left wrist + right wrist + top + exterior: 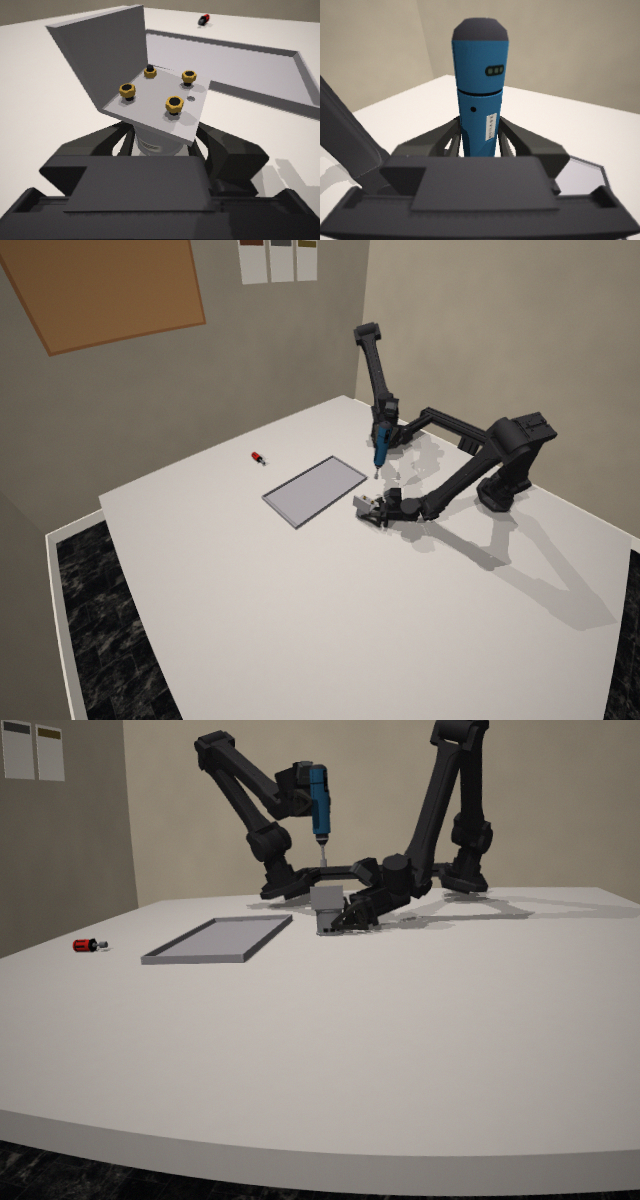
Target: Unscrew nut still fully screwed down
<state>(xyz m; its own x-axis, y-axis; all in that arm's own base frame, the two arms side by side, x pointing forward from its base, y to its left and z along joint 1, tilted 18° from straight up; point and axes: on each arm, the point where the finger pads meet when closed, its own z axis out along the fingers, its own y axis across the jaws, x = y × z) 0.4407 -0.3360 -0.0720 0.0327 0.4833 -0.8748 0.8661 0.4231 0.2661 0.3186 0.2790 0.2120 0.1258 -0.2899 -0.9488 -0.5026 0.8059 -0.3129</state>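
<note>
The joint module is 1 cm above my left hand. The rest, counted from my left hand: short red-handled tool 9 cm ahead, 57 cm to the right, 1 cm below; l-shaped bracket 5 cm above; grey tray 3 cm ahead, 24 cm to the right, 2 cm below.
</note>
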